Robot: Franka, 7 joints.
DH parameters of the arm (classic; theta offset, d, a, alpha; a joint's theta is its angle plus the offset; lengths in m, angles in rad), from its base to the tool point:
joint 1: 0 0.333 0 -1.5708
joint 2: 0 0 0 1.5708
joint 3: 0 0.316 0.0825 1.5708
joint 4: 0 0 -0.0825 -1.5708
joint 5: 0 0.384 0 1.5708
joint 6: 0 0 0.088 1.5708
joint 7: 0 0.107 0 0
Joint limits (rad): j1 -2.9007..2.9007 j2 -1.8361..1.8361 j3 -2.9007..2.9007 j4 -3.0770..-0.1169 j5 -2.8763..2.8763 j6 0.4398..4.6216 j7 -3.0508..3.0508
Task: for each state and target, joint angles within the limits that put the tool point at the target. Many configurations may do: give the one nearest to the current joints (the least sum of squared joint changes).
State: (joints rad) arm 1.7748 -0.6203 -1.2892 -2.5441 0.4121 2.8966 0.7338
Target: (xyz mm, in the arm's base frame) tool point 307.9 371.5 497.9
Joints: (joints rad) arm 1.9984 -0.6430 -0.9772 -2.4611 0.3757 2.8874 0.7338
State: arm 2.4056 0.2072 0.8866 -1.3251 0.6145 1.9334 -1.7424
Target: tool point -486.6 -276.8 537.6
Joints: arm 2.5446 0.0574 1.0362 -1.7714 0.5688 1.6427 -1.7424
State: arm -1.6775 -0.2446 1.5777 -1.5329 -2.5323 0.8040 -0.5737
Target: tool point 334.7 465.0 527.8
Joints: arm -1.2616 -0.6177 2.0708 -1.9738 -2.5464 0.6552 -0.5737
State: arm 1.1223 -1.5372 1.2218 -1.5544 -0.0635 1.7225 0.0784
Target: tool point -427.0 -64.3 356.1
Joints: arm 1.6082 -1.5971 1.5088 -2.1243 0.0177 1.2712 0.0784
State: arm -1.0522 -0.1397 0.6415 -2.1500 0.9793 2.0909 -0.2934
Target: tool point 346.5 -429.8 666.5
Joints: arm -1.3184 -0.1814 0.3444 -1.8455 0.9894 2.2133 -0.2934
